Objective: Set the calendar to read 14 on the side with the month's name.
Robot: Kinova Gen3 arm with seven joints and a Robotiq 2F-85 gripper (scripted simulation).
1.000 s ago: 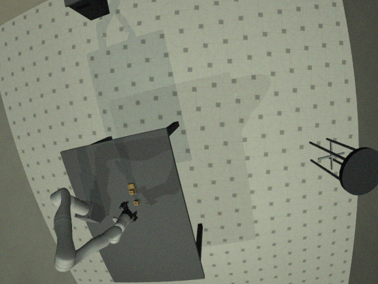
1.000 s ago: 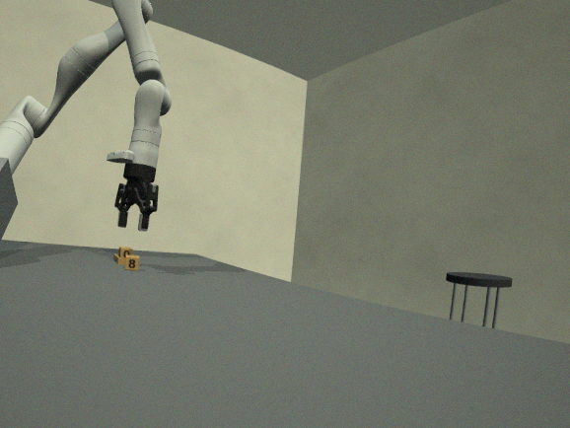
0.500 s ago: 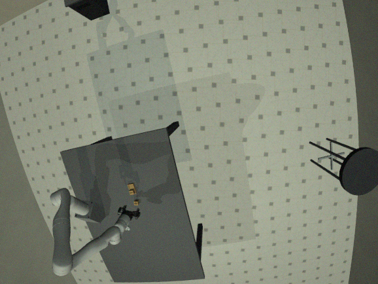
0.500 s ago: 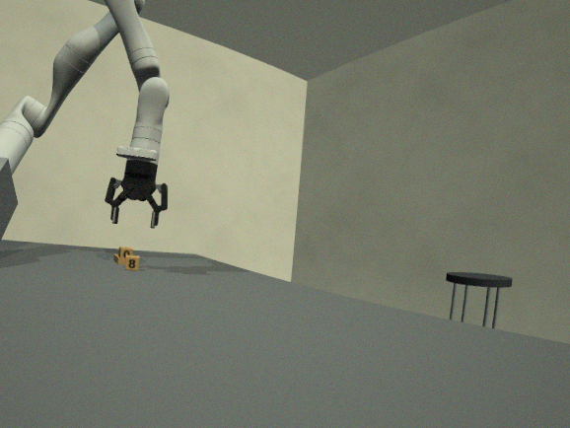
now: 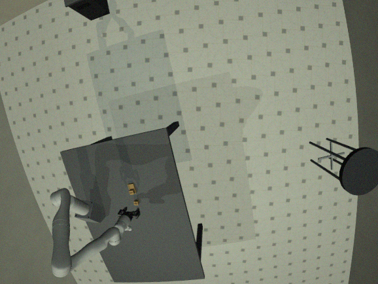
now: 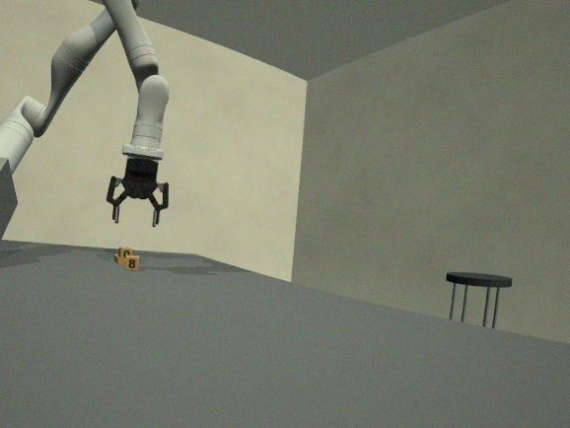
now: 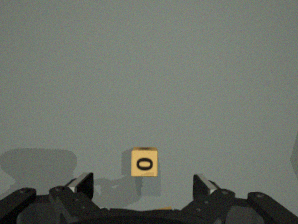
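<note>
My gripper is now 90 mm above the number cube. From my hand the other things lie so: wooden tray: 110 mm to the left, 100 mm below.
</note>
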